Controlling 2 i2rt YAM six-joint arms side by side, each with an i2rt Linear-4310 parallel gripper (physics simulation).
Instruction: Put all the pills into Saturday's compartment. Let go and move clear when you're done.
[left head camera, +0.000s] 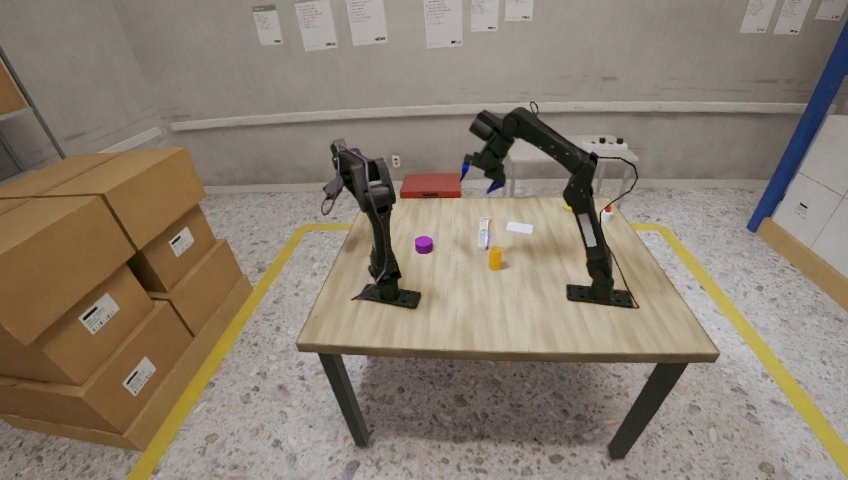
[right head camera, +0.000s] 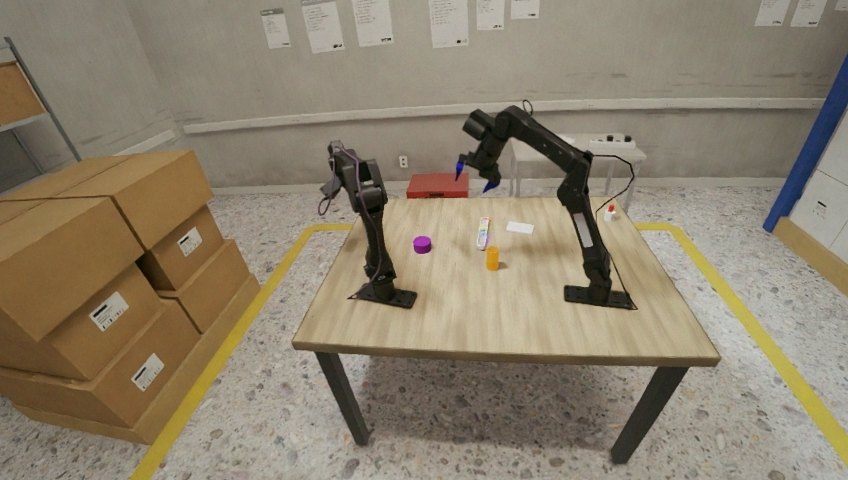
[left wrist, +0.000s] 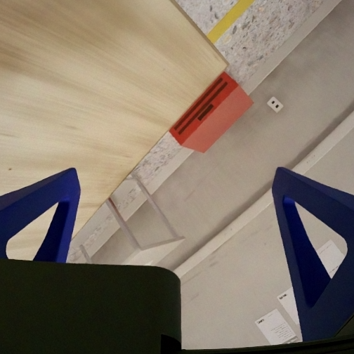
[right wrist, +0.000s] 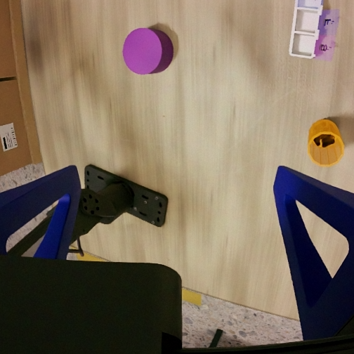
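Seen in the pictures: right gripper, between the fingertips: (left head camera: 473, 186) (right head camera: 469, 186); left arm's base, origin of its link: (left head camera: 390, 296) (right head camera: 386, 296); right arm's base, origin of its link: (left head camera: 598, 296) (right head camera: 596, 298).
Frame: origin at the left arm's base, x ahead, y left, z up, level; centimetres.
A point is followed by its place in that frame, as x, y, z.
The pill organizer (left head camera: 483, 234) @[39.2, -24.7, 2.5] (right head camera: 482, 234) @[39.2, -24.6, 2.5] (right wrist: 304, 33) lies mid-table with coloured lids open. In the right wrist view its two end compartments, beside lids lettered F and apparently S, show no pills. An orange pill bottle (left head camera: 495, 259) @[20.8, -31.6, 5.1] (right head camera: 492, 259) @[20.8, -31.6, 5.2] (right wrist: 325, 156) stands uncapped in front of it; something dark shows inside, too unclear to tell. No loose pills can be made out. My right gripper (left head camera: 476, 184) @[25.2, -22.8, 30.0] (right head camera: 471, 184) @[25.2, -22.8, 30.0] (right wrist: 176, 176) is open and empty, high above the far part of the table. My left gripper (left wrist: 175, 178) is open and empty, raised and facing the wall.
A purple round object (left head camera: 423, 244) @[26.0, -3.8, 3.7] (right head camera: 421, 244) @[26.0, -3.7, 3.8] (right wrist: 142, 51) stands left of the organizer. A white card (left head camera: 519, 227) @[50.1, -38.1, 0.7] (right head camera: 520, 227) @[50.0, -38.4, 0.7] lies right of it. A white bottle with a red top (left head camera: 606, 215) @[62.7, -73.3, 3.3] (right head camera: 609, 215) @[62.8, -73.4, 3.1] stands at the far right. A red box (left head camera: 430, 185) (right head camera: 437, 185) (left wrist: 210, 112) is beyond the table.
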